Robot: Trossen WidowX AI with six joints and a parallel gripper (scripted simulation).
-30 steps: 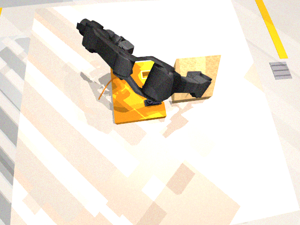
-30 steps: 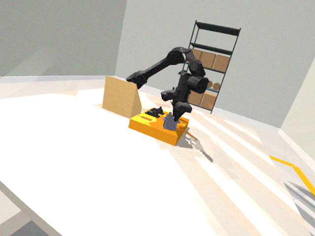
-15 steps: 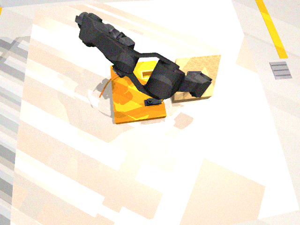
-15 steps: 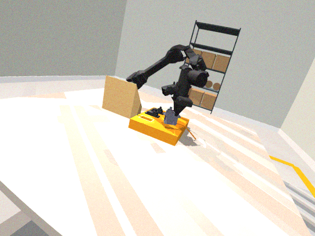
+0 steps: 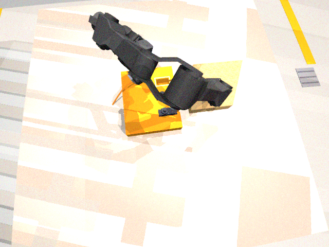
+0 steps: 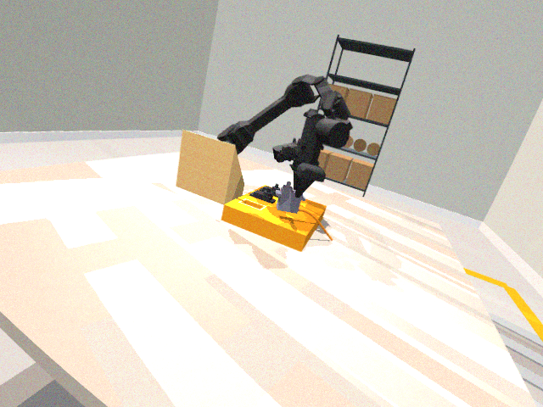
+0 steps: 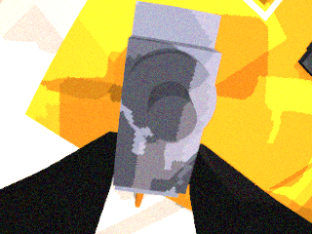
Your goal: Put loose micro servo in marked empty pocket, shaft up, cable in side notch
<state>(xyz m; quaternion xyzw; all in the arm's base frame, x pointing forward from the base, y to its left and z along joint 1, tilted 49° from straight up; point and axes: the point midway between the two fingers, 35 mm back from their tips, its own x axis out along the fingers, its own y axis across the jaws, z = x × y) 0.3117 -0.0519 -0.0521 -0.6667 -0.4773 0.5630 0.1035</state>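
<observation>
Right now the yellow deck is 90 mm below my gripper tip, 80 mm to the left of it and 20 mm behind it.
</observation>
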